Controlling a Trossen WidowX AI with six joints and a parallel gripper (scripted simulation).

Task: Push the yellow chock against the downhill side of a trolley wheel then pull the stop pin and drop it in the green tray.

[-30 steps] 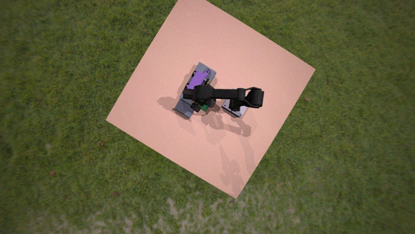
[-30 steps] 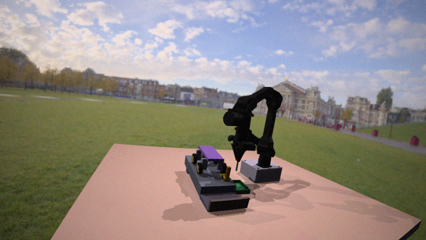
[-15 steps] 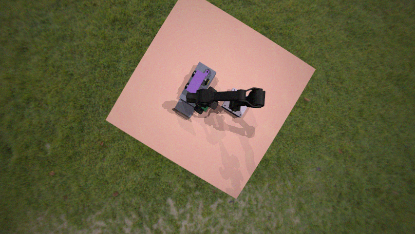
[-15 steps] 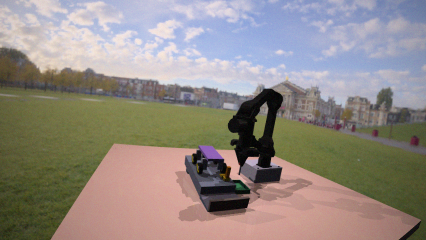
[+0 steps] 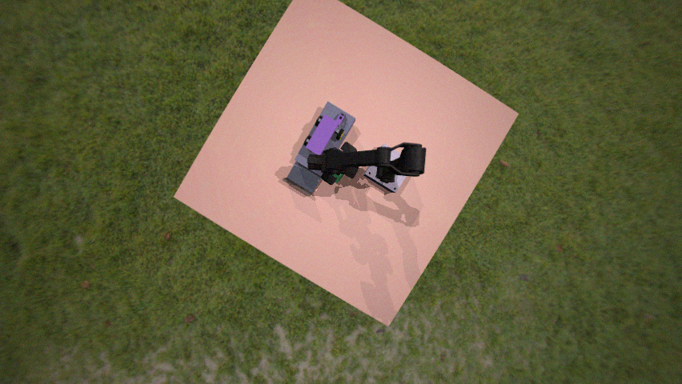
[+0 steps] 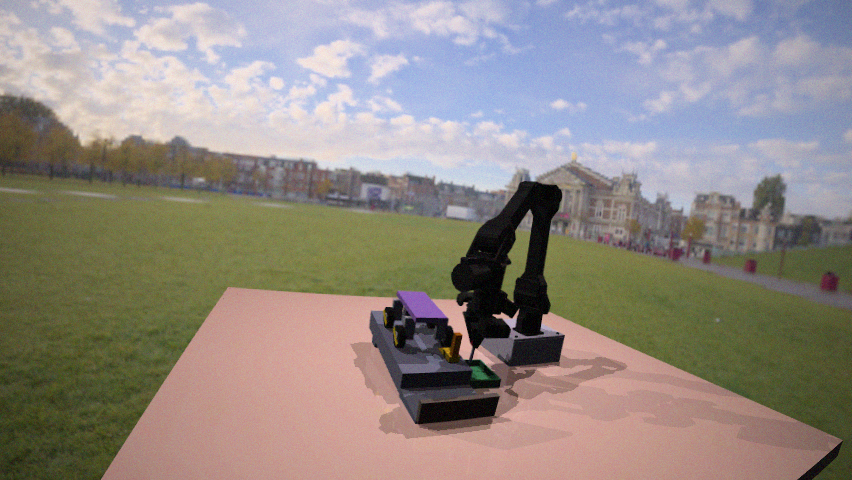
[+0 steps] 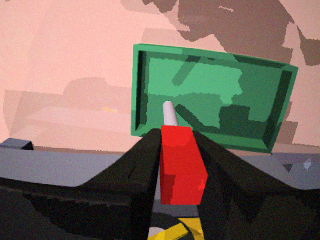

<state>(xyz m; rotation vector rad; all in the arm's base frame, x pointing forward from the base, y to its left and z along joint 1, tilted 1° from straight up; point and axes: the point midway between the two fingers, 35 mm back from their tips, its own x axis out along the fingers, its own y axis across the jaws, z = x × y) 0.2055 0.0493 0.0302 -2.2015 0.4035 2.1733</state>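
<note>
Right now the green tray is 2 cm to the left of my gripper tip and 8 cm below it. From my gripper tip the other things lie so: red-headed stop pin right at my gripper tip; then grey ramp 12 cm ahead, 7 cm to the right, 2 cm below; then purple-topped trolley 12 cm ahead, 7 cm to the right, 4 cm above.
</note>
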